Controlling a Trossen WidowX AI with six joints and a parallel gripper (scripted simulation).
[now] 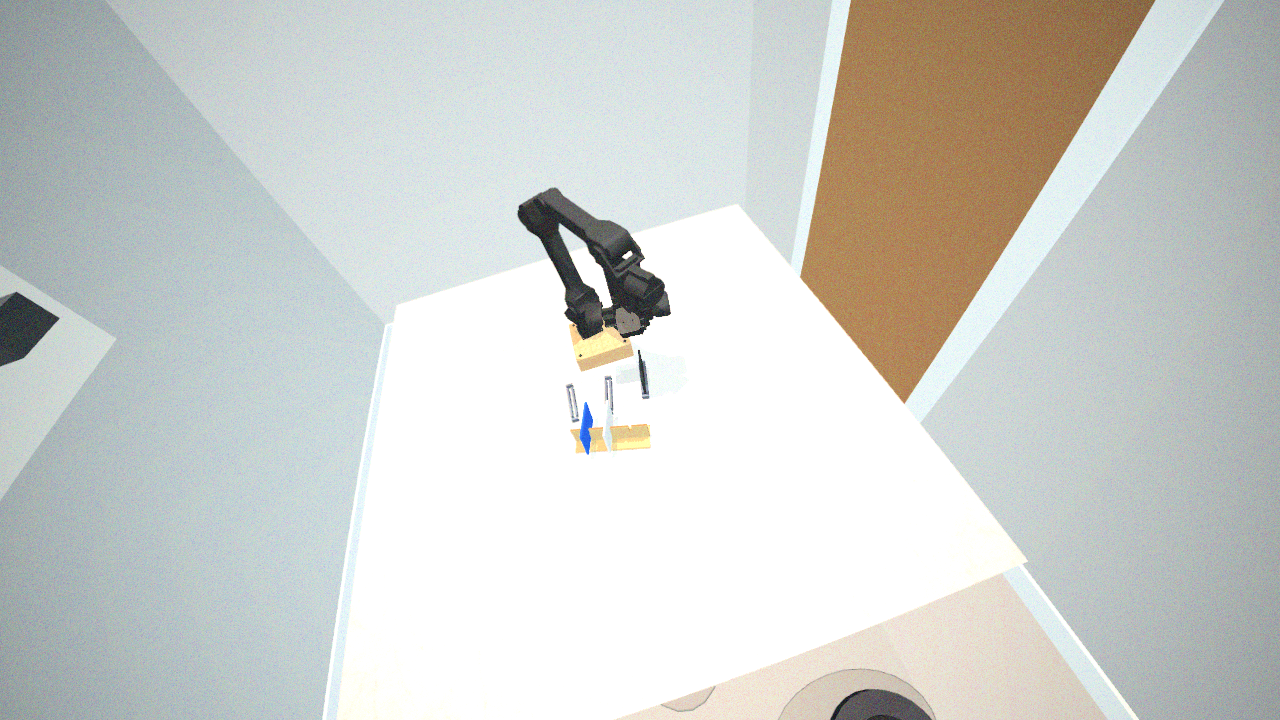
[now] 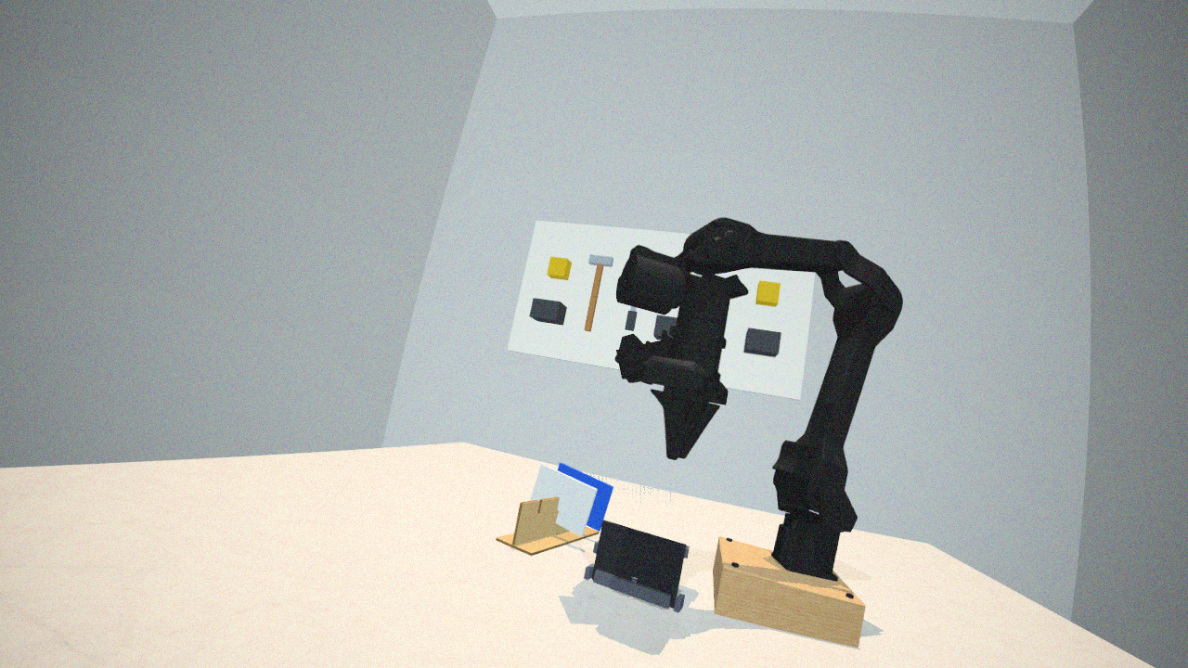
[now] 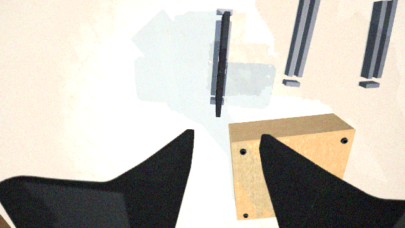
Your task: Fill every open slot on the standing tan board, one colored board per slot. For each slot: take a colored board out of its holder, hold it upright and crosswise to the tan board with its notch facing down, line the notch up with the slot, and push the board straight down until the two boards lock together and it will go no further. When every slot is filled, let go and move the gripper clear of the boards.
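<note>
My gripper tip is now 2 cm short of the black board, 1 cm to the left of it and 13 cm above it. The rest, counted from my gripper tip: blue board (11 cm ahead, 19 cm to the right, 11 cm below); tan board (14 cm ahead, 15 cm to the right, 13 cm below).
</note>
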